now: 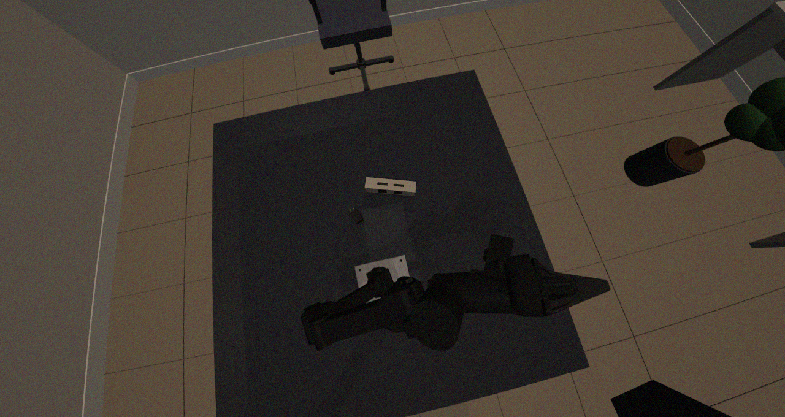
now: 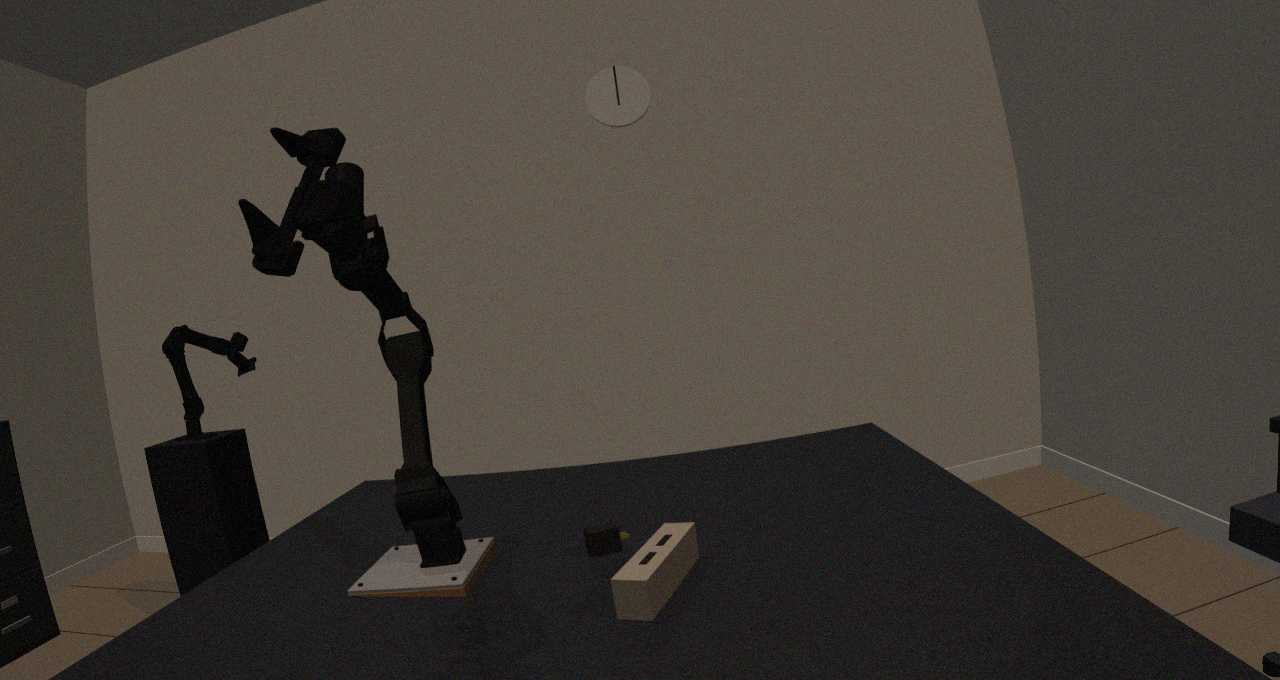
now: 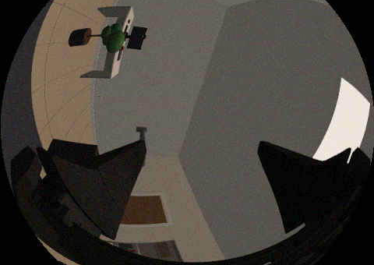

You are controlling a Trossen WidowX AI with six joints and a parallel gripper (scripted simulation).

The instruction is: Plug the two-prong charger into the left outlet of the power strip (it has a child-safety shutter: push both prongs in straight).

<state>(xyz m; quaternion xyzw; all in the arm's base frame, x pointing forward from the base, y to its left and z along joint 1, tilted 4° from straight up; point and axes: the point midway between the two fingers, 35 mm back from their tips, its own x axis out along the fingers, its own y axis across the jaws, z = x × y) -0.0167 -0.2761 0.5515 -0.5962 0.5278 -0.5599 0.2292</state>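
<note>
The two-prong charger is 560 mm below my gripper tip, 340 mm to the left of it and 320 mm ahead of it.
</note>
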